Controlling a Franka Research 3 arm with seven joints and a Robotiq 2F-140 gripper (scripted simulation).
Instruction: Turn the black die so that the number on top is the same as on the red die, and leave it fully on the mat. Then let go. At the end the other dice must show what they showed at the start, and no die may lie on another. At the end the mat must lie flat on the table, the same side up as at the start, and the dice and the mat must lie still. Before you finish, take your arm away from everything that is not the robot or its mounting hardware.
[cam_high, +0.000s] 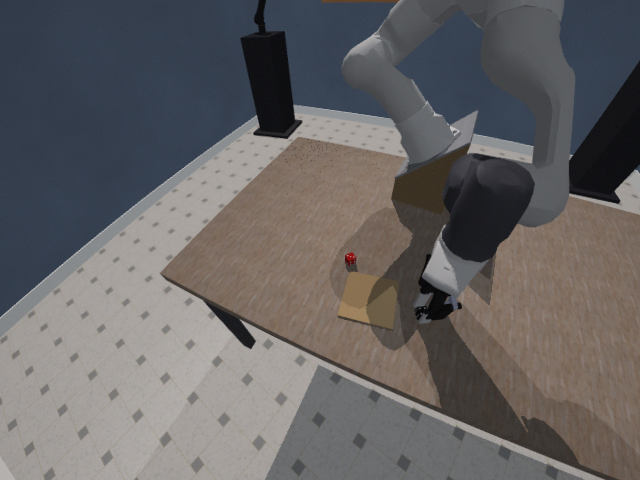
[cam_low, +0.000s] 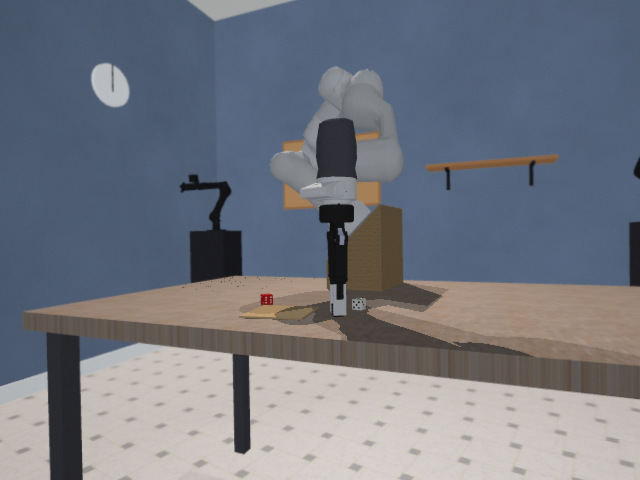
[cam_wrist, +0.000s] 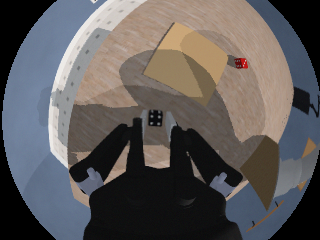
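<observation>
My hand is 20 mm above the black die. Also, from my hand: white die: 80 mm behind, 30 mm to the left, 20 mm below; then red die: 110 mm behind, 220 mm to the right, 20 mm below; then tan mat: 10 mm behind, 130 mm to the right, 40 mm below.
</observation>
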